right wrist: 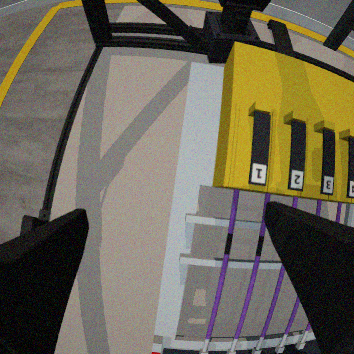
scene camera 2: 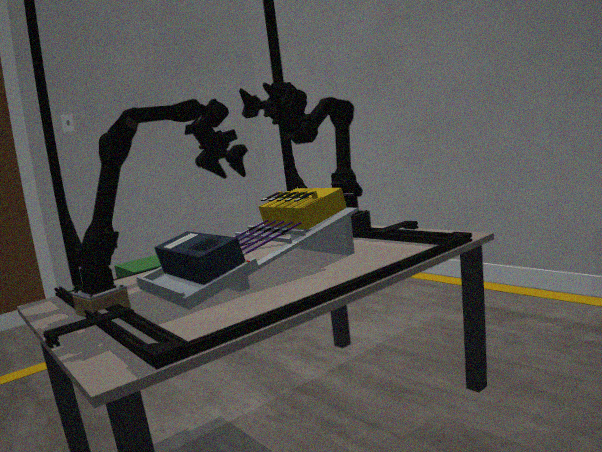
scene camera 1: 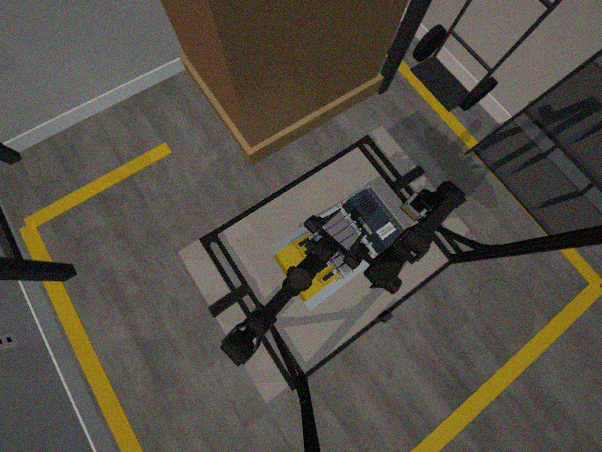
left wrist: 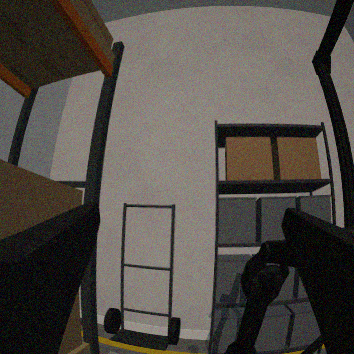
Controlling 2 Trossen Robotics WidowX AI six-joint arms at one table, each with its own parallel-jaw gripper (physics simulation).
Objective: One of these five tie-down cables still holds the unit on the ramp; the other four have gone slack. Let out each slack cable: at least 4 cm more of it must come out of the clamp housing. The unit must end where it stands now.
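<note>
The dark blue unit (scene camera 1: pixel 367 212) (scene camera 2: pixel 200 255) rests low on the grey ramp (scene camera 2: pixel 327 237) (right wrist: pixel 172 300). The yellow clamp housing (scene camera 1: pixel 290 252) (scene camera 2: pixel 325 200) (right wrist: pixel 250 80) sits at its high end, with black levers labelled 1, 2, 3 in the right wrist view and a fourth cut off. Purple cables (scene camera 2: pixel 265 240) (right wrist: pixel 218 285) run from housing to unit; two show black bands. Which are slack, I cannot tell. My left gripper (scene camera 2: pixel 254 90) (left wrist: pixel 195 216) is open and empty, high above the housing side. My right gripper (scene camera 2: pixel 235 176) (right wrist: pixel 177 216) is open and empty above the cables; its right finger hides some.
A black frame (scene camera 1: pixel 285 188) borders the table. A green box (scene camera 2: pixel 136 265) lies behind the unit in scene camera 2. Black posts rise beside the table. The left wrist view faces a wall, a hand truck (left wrist: pixel 147 267) and a shelf rack (left wrist: pixel 274 187).
</note>
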